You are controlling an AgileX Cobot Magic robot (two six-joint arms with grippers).
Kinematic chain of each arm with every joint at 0, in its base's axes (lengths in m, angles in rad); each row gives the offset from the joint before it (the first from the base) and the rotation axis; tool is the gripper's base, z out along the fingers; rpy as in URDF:
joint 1: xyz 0 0 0.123 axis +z
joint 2: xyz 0 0 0 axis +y
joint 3: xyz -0.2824 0 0.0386 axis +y
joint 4: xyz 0.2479 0 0.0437 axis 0.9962 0 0.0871
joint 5: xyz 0 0 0 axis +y
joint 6: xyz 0.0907 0 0.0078 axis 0.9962 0 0.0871
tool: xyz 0 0 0 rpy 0 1.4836 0
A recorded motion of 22 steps. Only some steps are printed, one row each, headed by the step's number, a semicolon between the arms.
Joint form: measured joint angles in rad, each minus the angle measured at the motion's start. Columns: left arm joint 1, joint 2, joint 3, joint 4, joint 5, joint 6; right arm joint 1, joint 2, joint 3, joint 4, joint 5, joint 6.
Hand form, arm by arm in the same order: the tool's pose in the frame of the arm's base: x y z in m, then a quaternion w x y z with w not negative. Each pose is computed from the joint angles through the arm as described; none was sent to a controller.
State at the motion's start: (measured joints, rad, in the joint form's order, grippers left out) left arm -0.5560 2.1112 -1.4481 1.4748 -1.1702 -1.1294; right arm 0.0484 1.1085 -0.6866 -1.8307 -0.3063 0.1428
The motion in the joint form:
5: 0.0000 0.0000 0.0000 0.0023 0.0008 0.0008; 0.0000 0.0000 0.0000 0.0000 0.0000 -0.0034
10: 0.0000 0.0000 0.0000 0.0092 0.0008 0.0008; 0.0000 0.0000 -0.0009 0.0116 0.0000 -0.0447
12: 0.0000 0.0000 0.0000 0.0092 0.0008 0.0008; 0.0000 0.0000 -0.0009 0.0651 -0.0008 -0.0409
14: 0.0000 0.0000 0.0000 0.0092 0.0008 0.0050; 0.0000 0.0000 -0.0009 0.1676 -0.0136 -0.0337
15: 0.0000 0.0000 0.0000 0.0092 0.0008 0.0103; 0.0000 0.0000 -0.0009 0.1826 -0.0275 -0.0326
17: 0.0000 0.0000 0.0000 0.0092 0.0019 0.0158; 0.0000 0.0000 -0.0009 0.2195 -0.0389 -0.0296
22: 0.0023 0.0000 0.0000 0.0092 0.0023 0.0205; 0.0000 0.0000 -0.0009 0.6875 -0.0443 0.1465
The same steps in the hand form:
5: 0.3253 -0.3003 0.2143 0.39090 0.54533 0.52239 -0.52623; 0.2308 0.0376 0.2962 0.45628 -0.68802 0.46885 -0.31404
10: 0.3251 -0.3002 0.2138 0.38936 0.54808 0.52206 -0.52485; 0.2310 0.0377 0.2968 0.45299 -0.69415 0.45755 -0.32187
12: 0.3251 -0.3002 0.2138 0.38936 0.54808 0.52206 -0.52485; 0.2314 0.0381 0.2981 0.46773 -0.67809 0.47327 -0.31215
14: 0.3251 -0.3002 0.2138 0.39047 0.54917 0.52090 -0.52403; 0.2319 0.0396 0.3007 0.49734 -0.64777 0.49959 -0.28888
15: 0.3251 -0.3002 0.2138 0.39185 0.55055 0.51945 -0.52299; 0.2316 0.0409 0.3012 0.50417 -0.64517 0.50048 -0.28123
17: 0.3251 -0.3002 0.2137 0.39344 0.55191 0.51828 -0.52152; 0.2315 0.0419 0.3023 0.51608 -0.63460 0.50782 -0.27029
22: 0.3259 -0.2995 0.2137 0.39531 0.55251 0.51775 -0.52000; 0.2361 0.0398 0.3157 0.63013 -0.41431 0.64414 -0.12792

